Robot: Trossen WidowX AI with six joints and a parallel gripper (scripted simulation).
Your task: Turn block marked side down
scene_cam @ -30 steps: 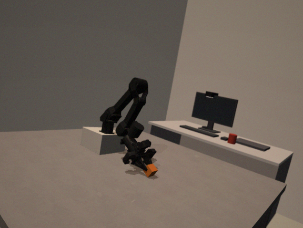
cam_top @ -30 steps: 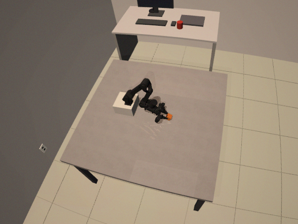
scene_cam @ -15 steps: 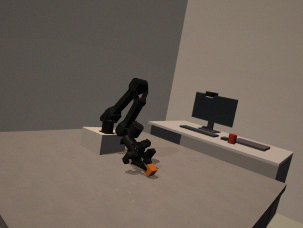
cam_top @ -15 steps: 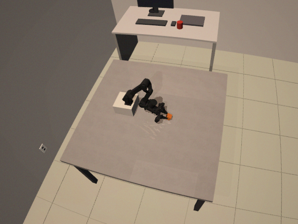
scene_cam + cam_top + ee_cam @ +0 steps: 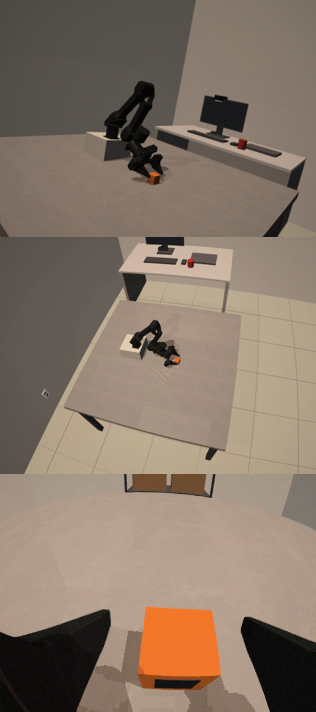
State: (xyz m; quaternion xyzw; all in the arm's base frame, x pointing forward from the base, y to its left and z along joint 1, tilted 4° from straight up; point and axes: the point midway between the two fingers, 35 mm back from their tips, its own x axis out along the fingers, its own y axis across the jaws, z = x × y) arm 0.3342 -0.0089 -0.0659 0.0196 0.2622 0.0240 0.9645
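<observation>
Now: gripper tip 2 cm past the block and 2 cm above it.
</observation>
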